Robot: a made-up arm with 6 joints.
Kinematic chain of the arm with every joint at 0, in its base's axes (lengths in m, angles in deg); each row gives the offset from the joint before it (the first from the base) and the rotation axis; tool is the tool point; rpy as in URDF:
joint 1: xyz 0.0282 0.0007 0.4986 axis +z
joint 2: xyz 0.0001 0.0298 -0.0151 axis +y
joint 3: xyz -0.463 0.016 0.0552 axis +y
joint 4: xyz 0.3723 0.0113 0.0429 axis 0.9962 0 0.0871
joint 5: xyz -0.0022 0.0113 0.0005 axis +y
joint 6: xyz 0.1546 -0.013 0.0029 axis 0.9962 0 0.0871
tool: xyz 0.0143 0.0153 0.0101 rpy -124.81 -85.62 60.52
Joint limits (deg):
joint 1: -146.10..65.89
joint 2: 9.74..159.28
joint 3: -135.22..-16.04
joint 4: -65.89..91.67
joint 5: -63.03..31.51
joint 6: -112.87..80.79
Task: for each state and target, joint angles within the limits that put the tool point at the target. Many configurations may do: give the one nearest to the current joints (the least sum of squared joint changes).
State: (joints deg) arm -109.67 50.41 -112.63 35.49 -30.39 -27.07
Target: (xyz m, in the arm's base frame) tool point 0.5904 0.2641 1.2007
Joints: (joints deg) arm -146.10 21.19 -128.96 43.17 9.58 -31.16
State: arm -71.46 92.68 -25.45 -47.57 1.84 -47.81
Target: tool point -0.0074 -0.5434 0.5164
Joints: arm -99.52 105.34 -54.16 -48.62 0.27 -48.14
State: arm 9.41 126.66 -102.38 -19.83 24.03 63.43
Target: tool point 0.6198 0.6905 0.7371
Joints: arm 46.41 135.31 -127.94 -19.24 10.39 62.79
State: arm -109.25 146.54 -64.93 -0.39 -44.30 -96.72
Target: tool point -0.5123 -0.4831 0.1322
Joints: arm -142.93 159.28 -86.32 1.55 -31.49 -98.03
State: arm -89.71 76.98 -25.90 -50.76 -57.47 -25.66
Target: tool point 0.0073 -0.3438 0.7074
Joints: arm -120.16 66.80 -23.80 -42.13 -51.99 -26.05
